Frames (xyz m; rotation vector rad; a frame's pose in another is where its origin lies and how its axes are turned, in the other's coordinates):
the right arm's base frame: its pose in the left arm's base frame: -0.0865 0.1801 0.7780 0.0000 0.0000 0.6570
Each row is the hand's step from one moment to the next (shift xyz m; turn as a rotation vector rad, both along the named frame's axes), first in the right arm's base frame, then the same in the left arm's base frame.
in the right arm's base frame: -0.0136 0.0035 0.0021 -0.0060 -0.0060 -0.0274
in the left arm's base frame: -0.0129 -0.0055 0.0021 -0.0011 -0.0084 -0.0274
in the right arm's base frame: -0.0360 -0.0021 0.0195 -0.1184 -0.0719 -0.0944
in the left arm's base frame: -0.0272 -0.0236 0.0195 -0.0498 -0.1292 -0.0944
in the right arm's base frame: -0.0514 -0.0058 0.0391 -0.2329 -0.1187 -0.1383
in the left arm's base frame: -0.0372 -0.0360 0.0391 -0.1119 -0.2362 -0.1383
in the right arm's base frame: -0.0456 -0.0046 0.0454 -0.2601 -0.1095 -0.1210
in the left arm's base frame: -0.0333 -0.0315 0.0454 -0.1391 -0.2456 -0.1210
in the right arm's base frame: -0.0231 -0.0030 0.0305 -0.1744 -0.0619 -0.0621
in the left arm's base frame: -0.0165 -0.0165 0.0305 -0.1003 -0.1555 -0.0621
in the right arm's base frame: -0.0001 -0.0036 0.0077 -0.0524 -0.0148 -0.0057
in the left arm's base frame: 0.0021 -0.0029 0.0077 -0.0325 -0.0437 -0.0057
